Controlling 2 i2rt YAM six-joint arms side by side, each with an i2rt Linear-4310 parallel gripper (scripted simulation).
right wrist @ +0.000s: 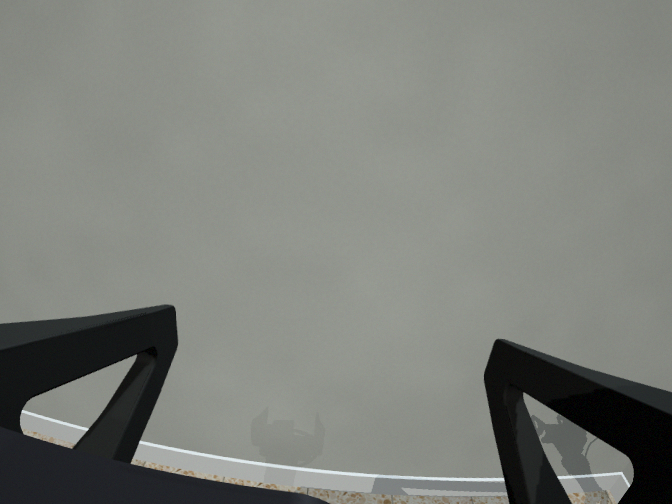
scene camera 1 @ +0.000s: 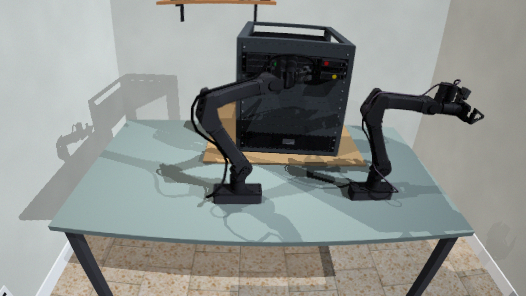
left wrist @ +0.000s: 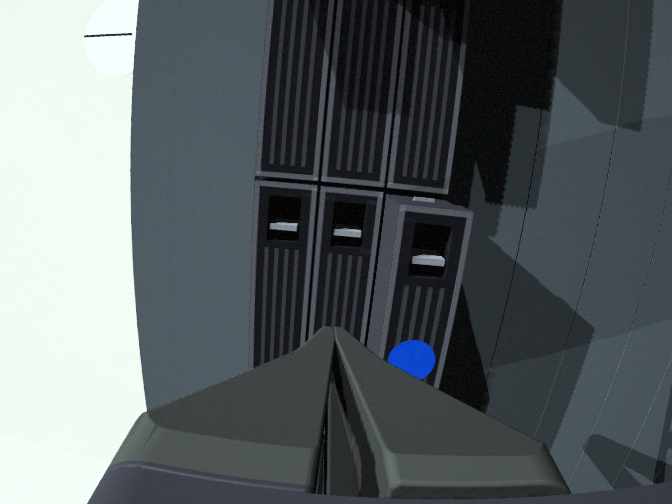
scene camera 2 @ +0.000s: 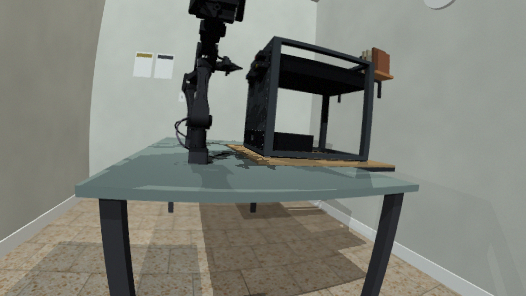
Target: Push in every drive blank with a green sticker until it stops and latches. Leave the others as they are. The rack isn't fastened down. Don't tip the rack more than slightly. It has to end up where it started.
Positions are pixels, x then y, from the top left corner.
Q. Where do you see a dark rack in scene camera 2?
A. At 262, 100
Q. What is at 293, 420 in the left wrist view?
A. My left gripper.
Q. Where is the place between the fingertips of my right gripper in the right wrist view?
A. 333, 344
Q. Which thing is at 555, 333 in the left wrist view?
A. A dark rack.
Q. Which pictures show the dark rack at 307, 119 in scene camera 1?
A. Scene camera 1, the left wrist view and scene camera 2 only.
